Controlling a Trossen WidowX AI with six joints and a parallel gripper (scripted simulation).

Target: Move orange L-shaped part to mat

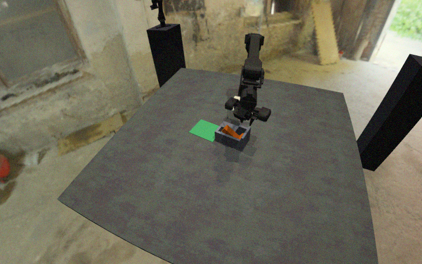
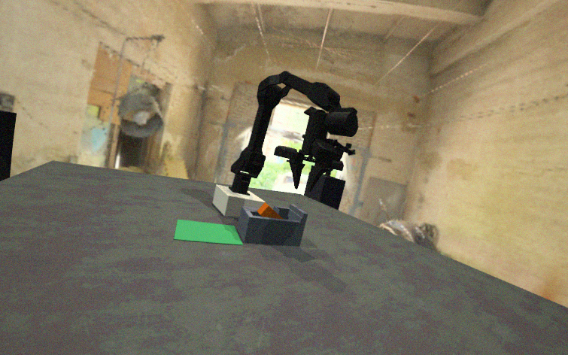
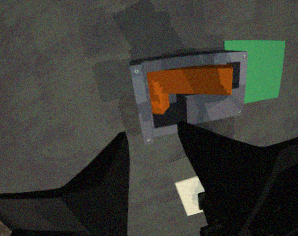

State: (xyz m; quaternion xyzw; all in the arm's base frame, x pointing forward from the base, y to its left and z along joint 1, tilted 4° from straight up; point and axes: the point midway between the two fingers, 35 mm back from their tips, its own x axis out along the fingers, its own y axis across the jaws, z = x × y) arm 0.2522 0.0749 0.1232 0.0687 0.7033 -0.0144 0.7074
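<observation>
My gripper tip is 100 mm above the orange L-shaped part, 40 mm to the left of it and 10 mm past it. The rest, counted from my gripper tip: green mat: 220 mm to the right, 160 mm below, 30 mm behind.
</observation>
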